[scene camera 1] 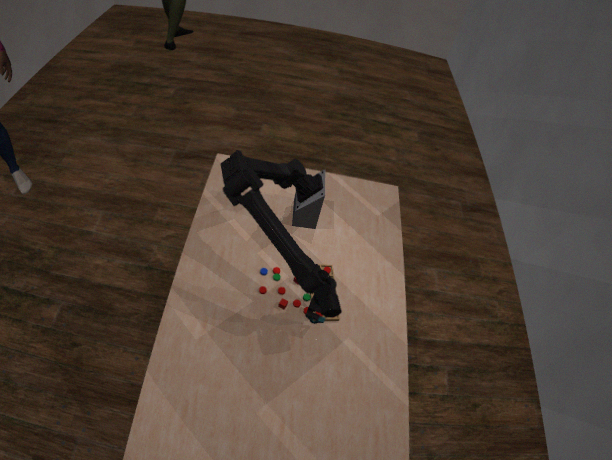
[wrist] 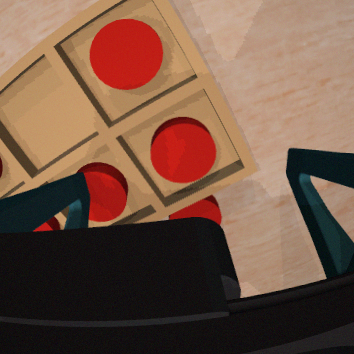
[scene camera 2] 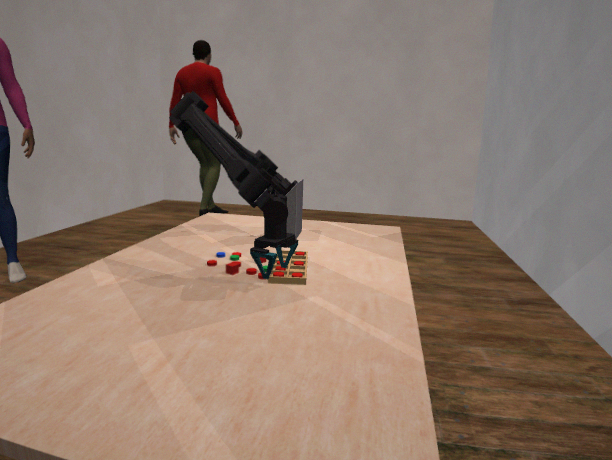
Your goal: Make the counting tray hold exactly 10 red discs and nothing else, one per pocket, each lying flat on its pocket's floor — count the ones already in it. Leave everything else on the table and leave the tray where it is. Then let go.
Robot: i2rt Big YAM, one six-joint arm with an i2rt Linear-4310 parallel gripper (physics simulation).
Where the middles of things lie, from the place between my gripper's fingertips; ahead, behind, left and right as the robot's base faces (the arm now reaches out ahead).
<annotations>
Right now the wooden counting tray (scene camera 2: 291,268) is 90 mm behind my hand, 30 mm to the left of it and 10 mm below it.
</annotations>
